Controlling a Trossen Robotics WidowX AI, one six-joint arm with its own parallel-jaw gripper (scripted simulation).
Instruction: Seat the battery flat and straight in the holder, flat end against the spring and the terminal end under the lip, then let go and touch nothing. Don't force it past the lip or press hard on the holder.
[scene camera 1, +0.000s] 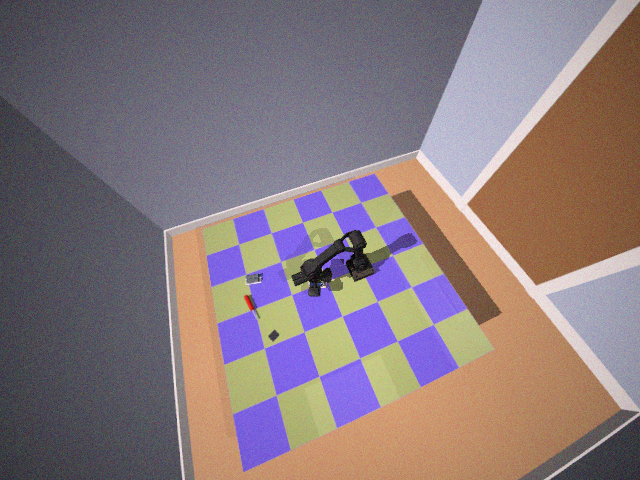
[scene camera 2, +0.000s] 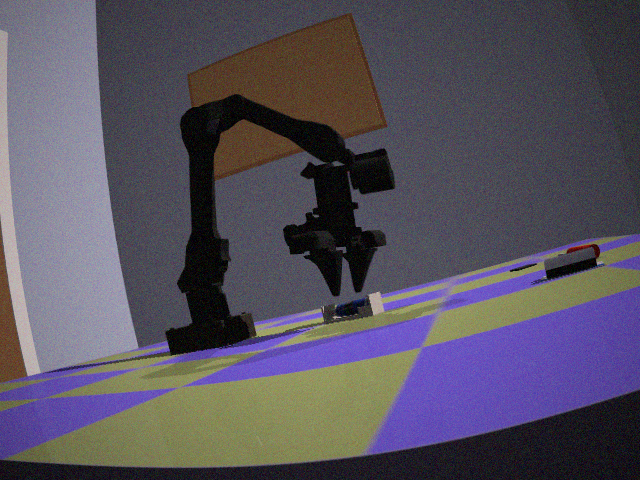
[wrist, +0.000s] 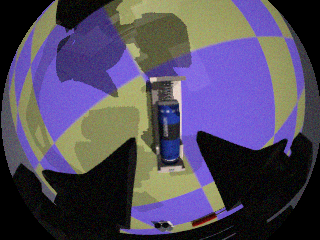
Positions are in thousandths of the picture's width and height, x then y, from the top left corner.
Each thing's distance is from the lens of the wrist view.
my gripper (wrist: 523, 581): 10 cm
battery (wrist: 527, 485): 11 cm
